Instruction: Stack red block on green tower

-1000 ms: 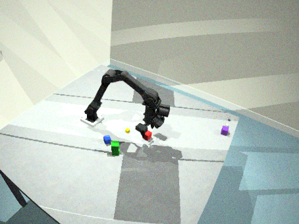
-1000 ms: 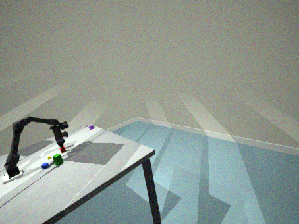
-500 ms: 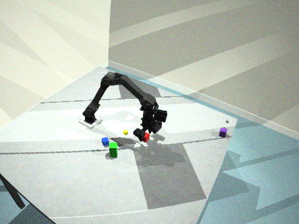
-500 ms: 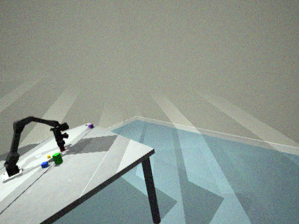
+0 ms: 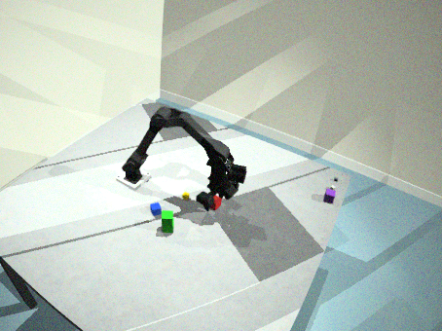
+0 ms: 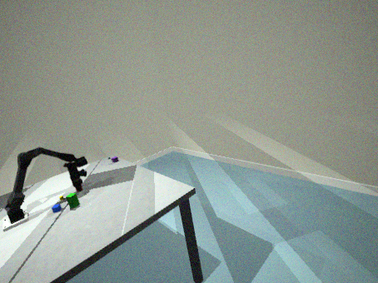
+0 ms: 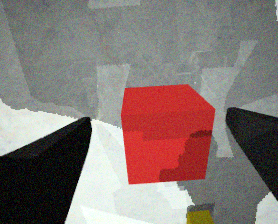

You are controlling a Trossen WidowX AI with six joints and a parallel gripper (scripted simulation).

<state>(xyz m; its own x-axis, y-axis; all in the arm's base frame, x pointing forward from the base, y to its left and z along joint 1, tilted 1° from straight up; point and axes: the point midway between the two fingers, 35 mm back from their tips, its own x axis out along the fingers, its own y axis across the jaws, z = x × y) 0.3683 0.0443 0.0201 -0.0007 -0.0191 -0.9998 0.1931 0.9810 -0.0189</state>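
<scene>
The blue block is 19 cm behind my gripper tip, 15 cm to the right of it and 1 cm above it. Round my gripper tip: small yellow block 12 cm behind, 2 cm to the right; purple block 44 cm ahead, 28 cm to the left, 1 cm above; red block 1 cm above.
</scene>
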